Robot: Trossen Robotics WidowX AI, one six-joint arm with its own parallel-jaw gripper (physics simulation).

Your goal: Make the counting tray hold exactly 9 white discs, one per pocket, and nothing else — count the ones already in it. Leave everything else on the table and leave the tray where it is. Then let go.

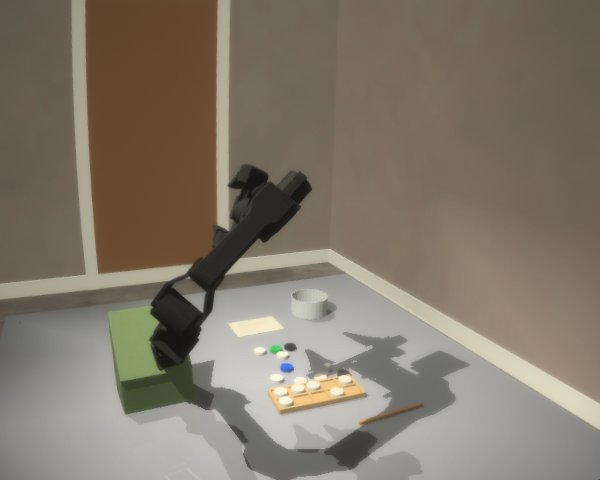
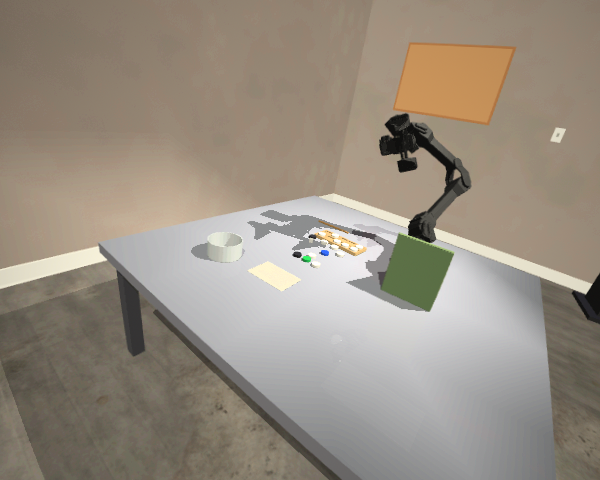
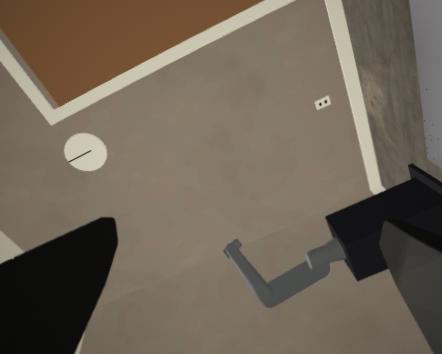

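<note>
The wooden counting tray (image 1: pixel 319 403) (image 2: pixel 360 250) lies on the table and holds several white discs (image 1: pixel 297 388), one per pocket. Three loose white discs lie behind it: one (image 1: pixel 276 378) just beside the tray, one (image 1: pixel 282 354) and one (image 1: pixel 260 350) farther back. A green disc (image 1: pixel 276 349) (image 2: pixel 306 258), a black disc (image 1: pixel 290 347) (image 2: pixel 297 254) and a blue disc (image 1: pixel 287 367) (image 2: pixel 325 252) lie among them. My gripper (image 1: pixel 249 182) (image 2: pixel 395 143) (image 3: pixel 248 231) is open and empty. It is raised high above the table, far from the tray, and faces the wall.
A white round cup (image 1: pixel 309 303) (image 2: pixel 224 246) stands at the back. A cream sheet (image 1: pixel 255 326) (image 2: pixel 274 275) lies near it. A green block (image 1: pixel 141 357) (image 2: pixel 417 271) stands by the arm's base. A brown stick (image 1: pixel 390 413) lies right of the tray.
</note>
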